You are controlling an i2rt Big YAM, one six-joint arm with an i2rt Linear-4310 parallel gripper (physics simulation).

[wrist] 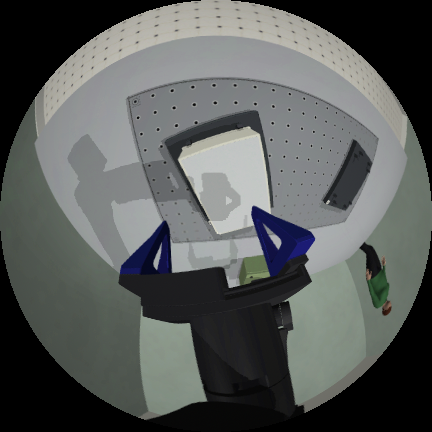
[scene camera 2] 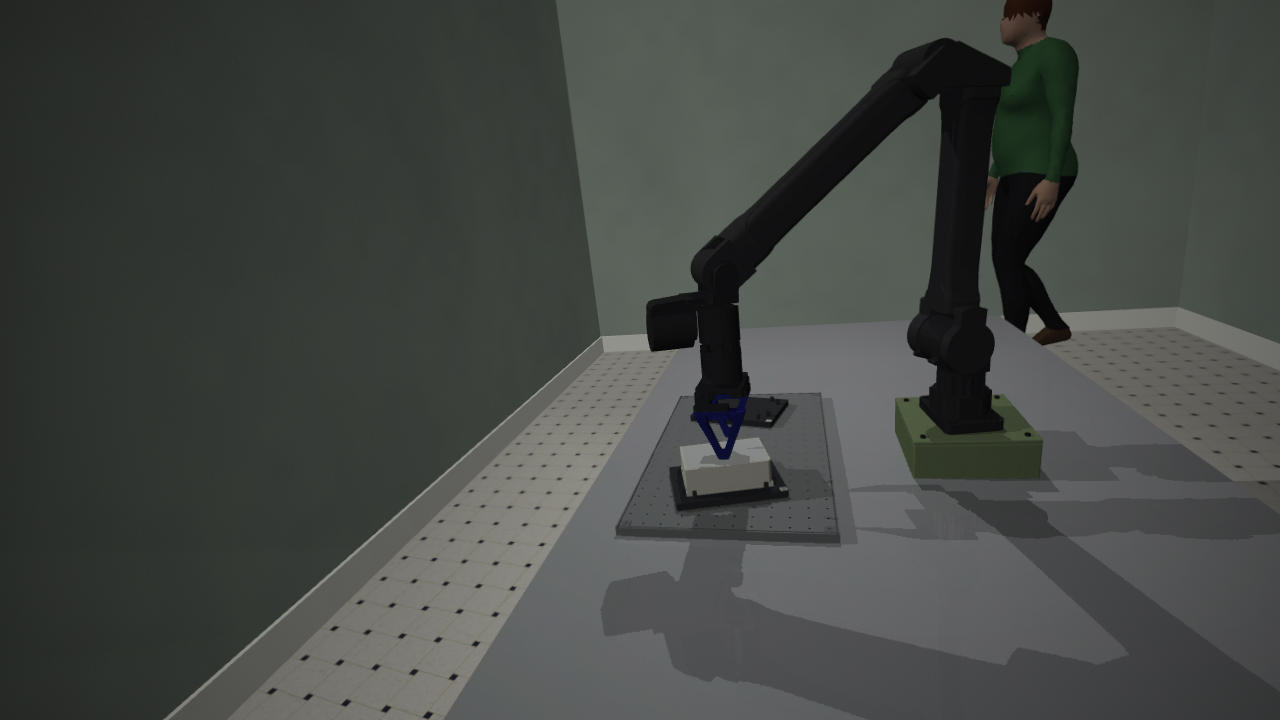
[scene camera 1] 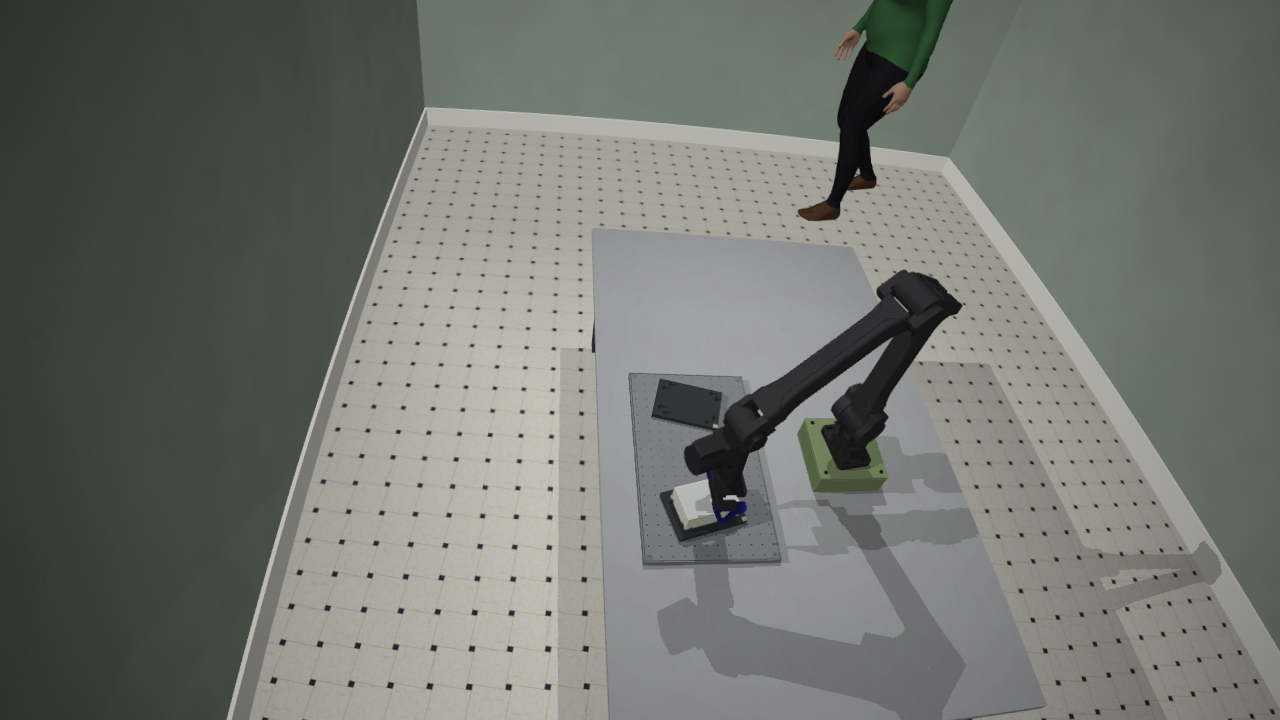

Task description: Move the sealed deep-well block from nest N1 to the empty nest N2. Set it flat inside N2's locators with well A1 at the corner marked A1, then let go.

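Places are measured from the arm's base along level axes (x ahead, y left, z up), in millimetres.
Pixels of known places: gripper, fingertip midpoint: (wrist: 209, 216) (scene camera 2: 727, 447) (scene camera 1: 717, 503); arm's base at its link origin: (scene camera 2: 958, 416) (scene camera 1: 844, 447).
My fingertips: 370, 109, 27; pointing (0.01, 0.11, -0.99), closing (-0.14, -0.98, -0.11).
Note:
Ahead of a thing's pixels: the offset from my fingertips to its middle, as dx, dy, dz. Level surfaces: height alone.
The sealed deep-well block @[+5, -31, -44] (scene camera 1: 691, 507) (scene camera 2: 725, 476) (wrist: 225, 170) is a white box with a smooth lid. It sits in a dark nest @[+6, -31, -66] (scene camera 1: 673, 519) (scene camera 2: 729, 498) (wrist: 210, 128), apparently N1. The other dark nest @[-39, -322, -66] (scene camera 1: 685, 402) (scene camera 2: 765, 411) (wrist: 350, 177), apparently N2, is empty, with small locators at its corners. My gripper (scene camera 1: 716, 505) (scene camera 2: 723, 454) (wrist: 209, 216) is open with blue fingers, low over the block. In the wrist view the left fingertip shows left of the block and the right one overlaps its lower right edge. Exact fingertip height and the A1 marks cannot be made out.
Both nests are on a grey perforated plate @[-24, -164, -83] (scene camera 1: 657, 465) (scene camera 2: 810, 505) (wrist: 204, 95) on the table @[dz -90] (scene camera 1: 662, 295) (scene camera 2: 537, 626). The arm's green base (scene camera 1: 819, 479) (scene camera 2: 975, 459) (wrist: 253, 267) stands to its right. A person (scene camera 1: 895, 35) (scene camera 2: 1033, 116) (wrist: 379, 287) is beyond the table.

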